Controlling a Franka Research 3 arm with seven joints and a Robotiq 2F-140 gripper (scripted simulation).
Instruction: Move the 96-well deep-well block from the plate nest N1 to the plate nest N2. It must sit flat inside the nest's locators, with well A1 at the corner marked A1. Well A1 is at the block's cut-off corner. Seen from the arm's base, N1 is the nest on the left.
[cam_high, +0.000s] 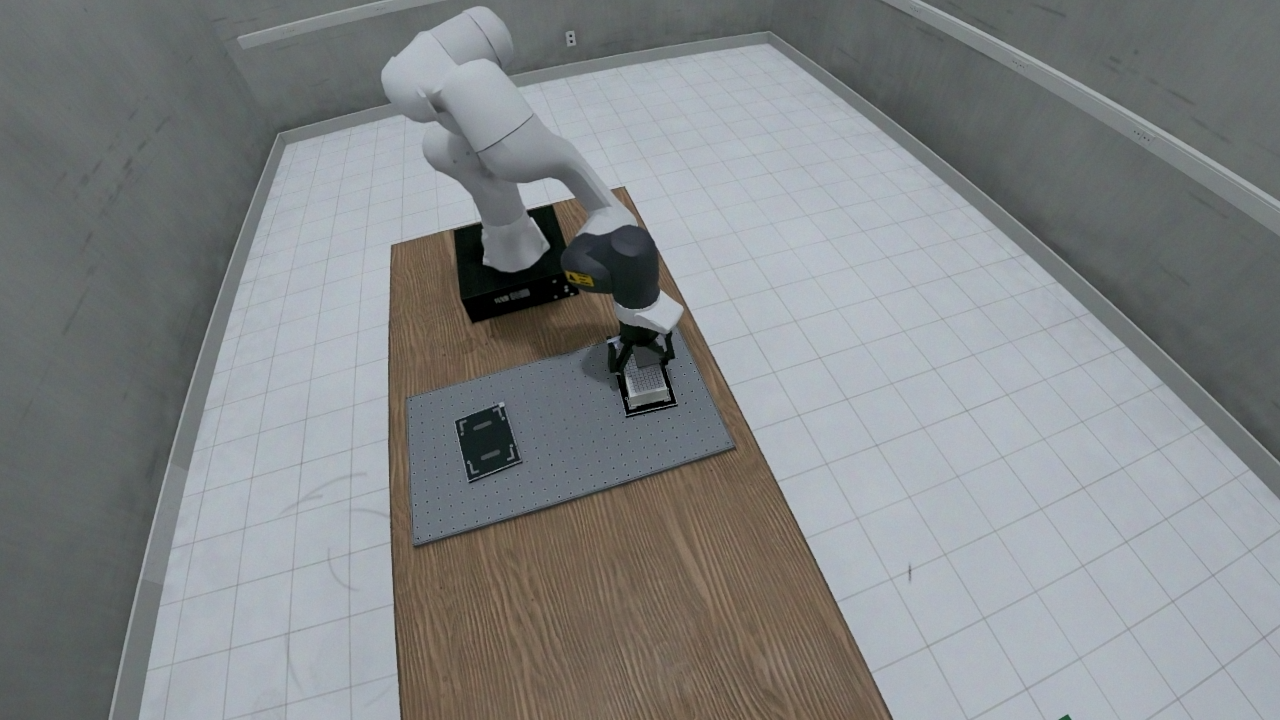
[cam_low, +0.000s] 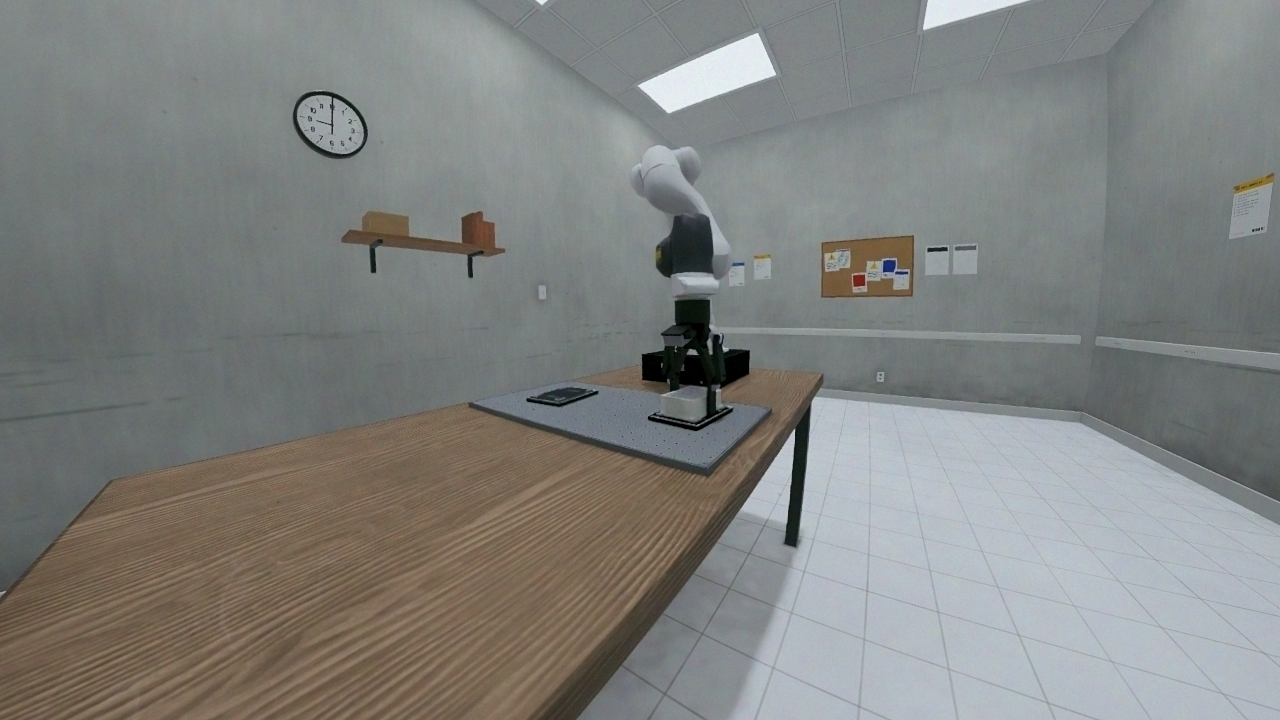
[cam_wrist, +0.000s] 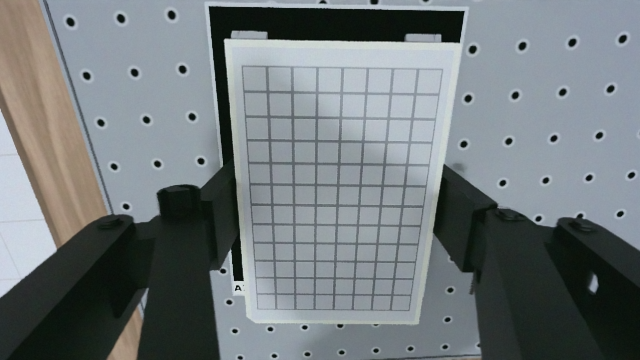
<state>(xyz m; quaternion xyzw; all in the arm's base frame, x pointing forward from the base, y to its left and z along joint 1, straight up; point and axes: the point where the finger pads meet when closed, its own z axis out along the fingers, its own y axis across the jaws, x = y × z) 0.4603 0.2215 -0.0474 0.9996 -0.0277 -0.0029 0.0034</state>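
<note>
Right now my hand is 30 mm above the plate nest N1. From my hand the other things lie so: white 96-well deep-well block (right at my hand); then A1 mark (330 mm to the right, 40 mm behind, 30 mm below); then plate nest N2 (380 mm to the right, 40 mm ahead, 30 mm below).
</note>
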